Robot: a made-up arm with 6 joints.
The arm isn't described. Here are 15 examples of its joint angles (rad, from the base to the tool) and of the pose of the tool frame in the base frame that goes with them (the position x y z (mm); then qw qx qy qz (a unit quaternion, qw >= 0)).
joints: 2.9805 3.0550 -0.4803 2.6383 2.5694 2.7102
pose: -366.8 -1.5 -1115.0 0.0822 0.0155 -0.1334 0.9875
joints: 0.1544 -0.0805 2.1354 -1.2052 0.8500 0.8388
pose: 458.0 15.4 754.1 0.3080 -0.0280 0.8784 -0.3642
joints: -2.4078 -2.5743 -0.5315 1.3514 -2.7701 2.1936
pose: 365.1 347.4 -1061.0 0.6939 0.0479 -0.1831 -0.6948
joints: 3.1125 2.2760 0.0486 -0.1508 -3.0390 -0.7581
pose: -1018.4 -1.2 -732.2 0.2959 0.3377 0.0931 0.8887
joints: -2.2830 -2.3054 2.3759 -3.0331 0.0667 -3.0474
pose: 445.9 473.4 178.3 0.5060 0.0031 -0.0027 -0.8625
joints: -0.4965 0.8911 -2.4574 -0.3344 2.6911 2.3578
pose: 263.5 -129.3 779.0 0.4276 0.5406 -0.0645 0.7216
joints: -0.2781 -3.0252 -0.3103 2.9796 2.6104 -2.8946
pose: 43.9 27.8 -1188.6 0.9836 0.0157 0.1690 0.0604
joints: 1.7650 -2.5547 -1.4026 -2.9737 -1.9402 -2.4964
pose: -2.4 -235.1 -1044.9 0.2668 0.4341 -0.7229 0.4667
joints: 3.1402 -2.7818 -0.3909 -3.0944 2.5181 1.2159
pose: 242.7 -26.0 -1158.8 0.7980 -0.1731 -0.2351 0.5273
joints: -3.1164 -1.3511 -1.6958 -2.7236 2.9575 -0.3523
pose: 924.5 3.2 -71.0 0.9221 0.0164 -0.1352 -0.3622
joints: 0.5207 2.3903 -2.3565 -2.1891 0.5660 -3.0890
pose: 546.9 286.6 105.7 0.6986 0.1859 -0.1959 0.6625
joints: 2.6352 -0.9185 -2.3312 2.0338 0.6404 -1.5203
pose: 511.5 -390.2 82.6 0.2819 0.8280 -0.4457 -0.1907
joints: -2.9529 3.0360 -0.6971 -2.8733 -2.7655 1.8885
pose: -359.1 -110.0 -1102.3 0.5307 0.3951 0.3849 0.6435
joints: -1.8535 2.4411 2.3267 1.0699 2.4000 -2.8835
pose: 53.5 -174.7 -500.1 0.6908 0.5922 -0.0879 0.4053
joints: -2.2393 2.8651 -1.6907 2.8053 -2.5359 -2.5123
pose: -417.3 -538.7 -637.4 0.2854 -0.9518 -0.0244 -0.1092
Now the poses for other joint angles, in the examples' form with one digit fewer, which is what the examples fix.
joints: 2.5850 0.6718 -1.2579 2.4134 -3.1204 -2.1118
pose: -310 161 1218 0.162 0.382 -0.875 -0.248
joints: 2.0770 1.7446 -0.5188 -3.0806 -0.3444 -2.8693
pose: -773 1329 166 0.247 -0.546 0.448 0.663
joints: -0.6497 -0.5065 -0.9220 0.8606 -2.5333 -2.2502
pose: -722 520 973 0.309 0.751 -0.423 0.403
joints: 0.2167 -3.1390 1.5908 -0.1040 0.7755 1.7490
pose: -612 -114 -684 0.530 -0.227 -0.304 0.758
